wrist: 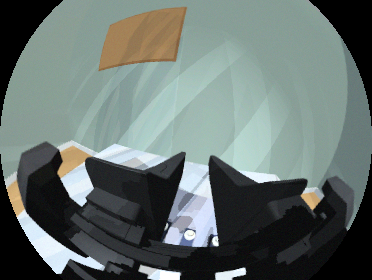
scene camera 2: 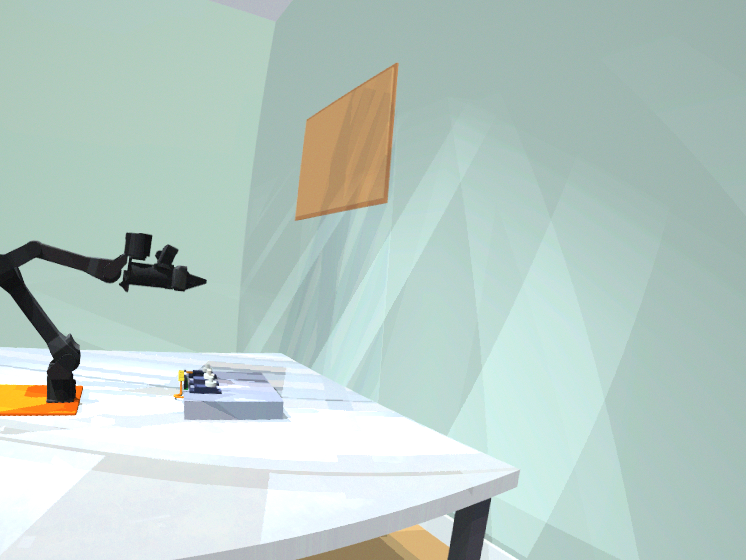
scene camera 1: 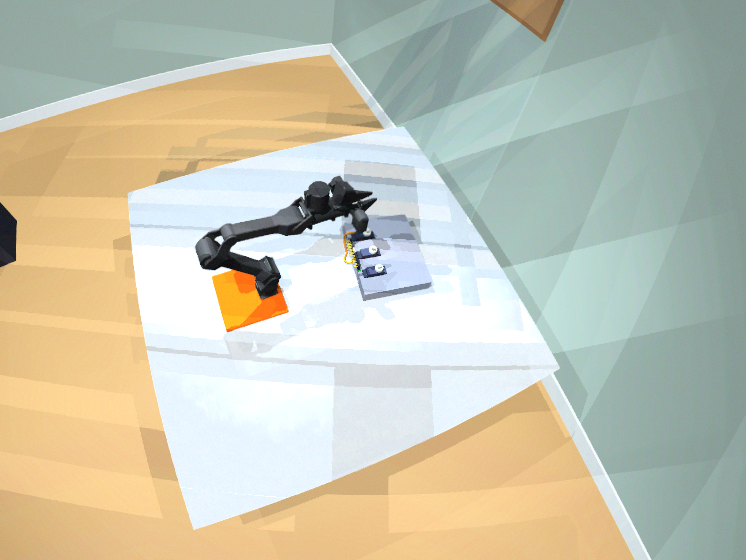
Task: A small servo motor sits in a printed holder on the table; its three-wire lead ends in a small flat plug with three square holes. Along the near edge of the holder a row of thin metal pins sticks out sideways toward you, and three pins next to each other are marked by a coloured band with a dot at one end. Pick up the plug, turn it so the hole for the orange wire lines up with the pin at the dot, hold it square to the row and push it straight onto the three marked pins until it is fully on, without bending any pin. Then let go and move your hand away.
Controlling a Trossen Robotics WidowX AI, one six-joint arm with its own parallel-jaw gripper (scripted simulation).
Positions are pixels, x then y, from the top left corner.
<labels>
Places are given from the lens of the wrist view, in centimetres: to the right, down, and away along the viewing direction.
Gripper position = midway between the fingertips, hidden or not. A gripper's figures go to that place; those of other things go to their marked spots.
my gripper (wrist: 197, 158): 1, 2, 10
grey printed holder (wrist: 192, 211): 2, 24, 30
</labels>
